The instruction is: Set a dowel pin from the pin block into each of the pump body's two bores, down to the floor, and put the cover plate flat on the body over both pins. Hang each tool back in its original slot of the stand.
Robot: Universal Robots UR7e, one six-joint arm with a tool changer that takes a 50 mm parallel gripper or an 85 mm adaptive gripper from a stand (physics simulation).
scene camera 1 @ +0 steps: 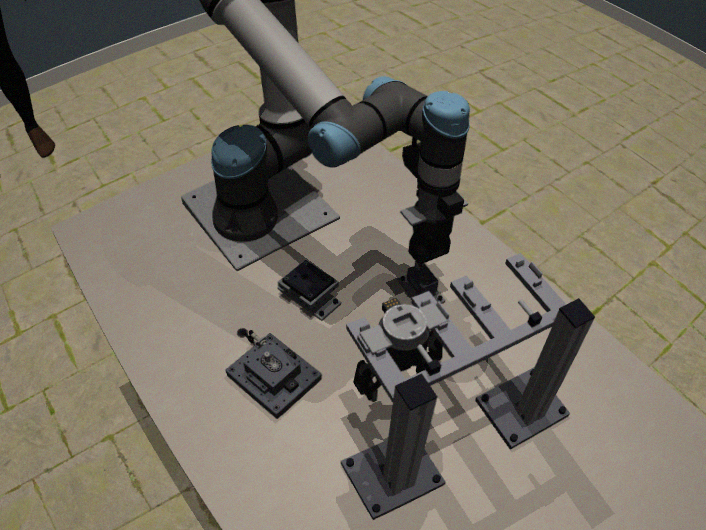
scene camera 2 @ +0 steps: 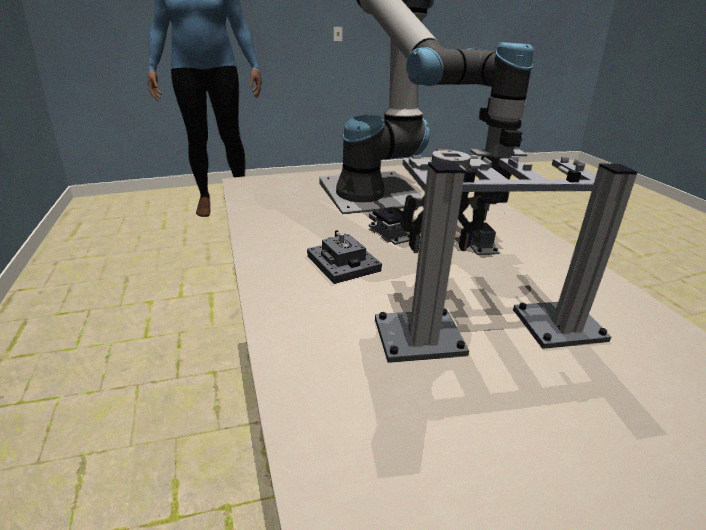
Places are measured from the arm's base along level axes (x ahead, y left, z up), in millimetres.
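Pixels of known places: arm's base, link origin: (scene camera 1: 245, 217) (scene camera 2: 360, 192).
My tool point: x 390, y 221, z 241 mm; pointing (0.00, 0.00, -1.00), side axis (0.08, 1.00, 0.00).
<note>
For each thing: its top centre in the pictures, then the offset to it from my tool point. "*": a spot on its surface instead.
- dark pump body, top centre: (scene camera 1: 270, 356) (scene camera 2: 343, 235) 186 mm down, 19 mm ahead, 362 mm right
- small light upright pin, surface spot: (scene camera 1: 266, 355) (scene camera 2: 341, 234) * 186 mm down, 13 mm ahead, 367 mm right
- dark cover plate, top centre: (scene camera 1: 308, 278) (scene camera 2: 392, 213) 202 mm down, 119 mm back, 205 mm right
- dark pin block, top centre: (scene camera 1: 423, 274) (scene camera 2: 483, 227) 205 mm down, 7 mm back, 1 mm left
- tool stand's rail, surface spot: (scene camera 1: 496, 344) (scene camera 2: 532, 182) * 25 mm up, 310 mm ahead, 130 mm right
- small lever, top centre: (scene camera 1: 251, 329) 212 mm down, 73 mm back, 358 mm right
The dark pump body (scene camera 1: 272, 369) (scene camera 2: 343, 249) sits on its base plate, with a small light upright pin (scene camera 1: 266, 355) (scene camera 2: 342, 237) at its top. The dark cover plate (scene camera 1: 308, 279) (scene camera 2: 390, 215) lies on a low holder. The dark pin block (scene camera 1: 422, 281) (scene camera 2: 484, 237) stands behind the tool stand. My gripper (scene camera 1: 418, 265), the parallel one, points down with its tips at the top of the pin block; the tips are too small and dark to show their opening or a pin. The adaptive gripper (scene camera 1: 404, 326) (scene camera 2: 450, 157) hangs in the stand's left slot.
The tool stand's rail (scene camera 1: 496, 344) (scene camera 2: 530, 185) runs on two posts (scene camera 1: 408, 439) (scene camera 2: 590, 251) in front of my arm. The hanging gripper's dark fingers reach down below the rail. A small lever (scene camera 1: 249, 335) sticks out behind the pump body's base. A person (scene camera 2: 205, 114) stands behind the table.
</note>
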